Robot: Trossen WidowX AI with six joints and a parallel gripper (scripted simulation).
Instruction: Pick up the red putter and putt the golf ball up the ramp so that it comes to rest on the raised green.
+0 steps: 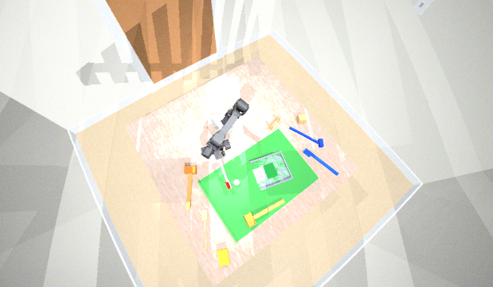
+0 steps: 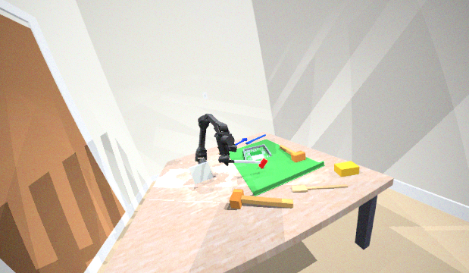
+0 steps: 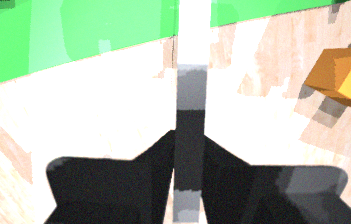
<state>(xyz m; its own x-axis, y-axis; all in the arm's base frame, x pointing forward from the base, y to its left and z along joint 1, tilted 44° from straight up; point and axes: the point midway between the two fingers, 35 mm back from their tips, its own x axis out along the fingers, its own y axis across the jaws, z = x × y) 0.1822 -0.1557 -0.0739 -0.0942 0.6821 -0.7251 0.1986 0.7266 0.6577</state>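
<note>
Right now my gripper tip is 12 cm short of the red putter, 2 cm to the left of it and 1 cm above it. The rest, counted from my gripper tip: green mat 30 cm ahead, 16 cm to the left, 11 cm below; yellow block 59 cm ahead, 30 cm to the right, 9 cm below; white golf ball 23 cm ahead, 2 cm to the left, 9 cm below.
</note>
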